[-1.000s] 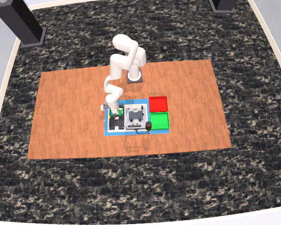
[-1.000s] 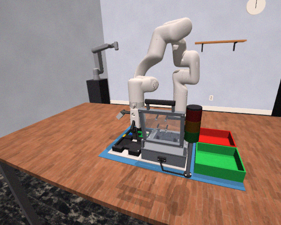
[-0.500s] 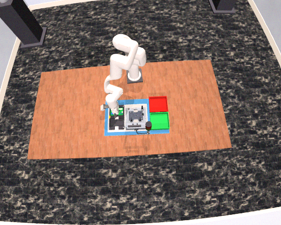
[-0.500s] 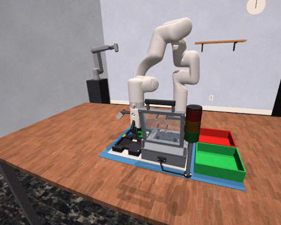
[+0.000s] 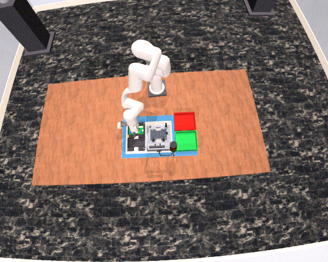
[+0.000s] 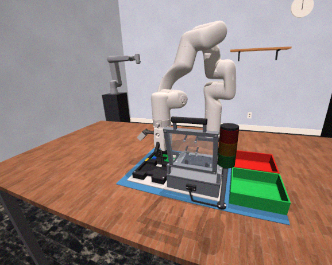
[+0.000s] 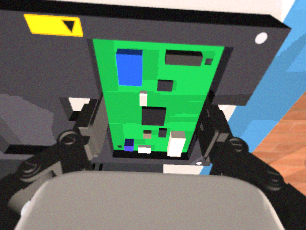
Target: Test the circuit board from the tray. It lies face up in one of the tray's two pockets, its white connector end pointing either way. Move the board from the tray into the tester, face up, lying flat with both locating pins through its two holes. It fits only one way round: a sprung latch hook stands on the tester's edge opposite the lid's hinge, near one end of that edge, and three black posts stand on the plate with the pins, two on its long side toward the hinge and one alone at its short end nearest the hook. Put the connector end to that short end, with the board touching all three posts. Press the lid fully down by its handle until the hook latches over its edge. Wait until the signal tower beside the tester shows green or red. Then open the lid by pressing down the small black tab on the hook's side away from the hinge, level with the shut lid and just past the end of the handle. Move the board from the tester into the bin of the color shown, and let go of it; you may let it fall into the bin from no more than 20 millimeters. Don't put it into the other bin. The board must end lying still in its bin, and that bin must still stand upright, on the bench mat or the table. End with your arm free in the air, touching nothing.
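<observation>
The green circuit board is right at my hand. Also, from my hand: small black tab: 230 mm to the left, 60 mm above; then clear lid: 190 mm ahead, 160 mm to the left, 160 mm above; then tester plate: 170 mm to the left, 70 mm ahead, 50 mm above.
</observation>
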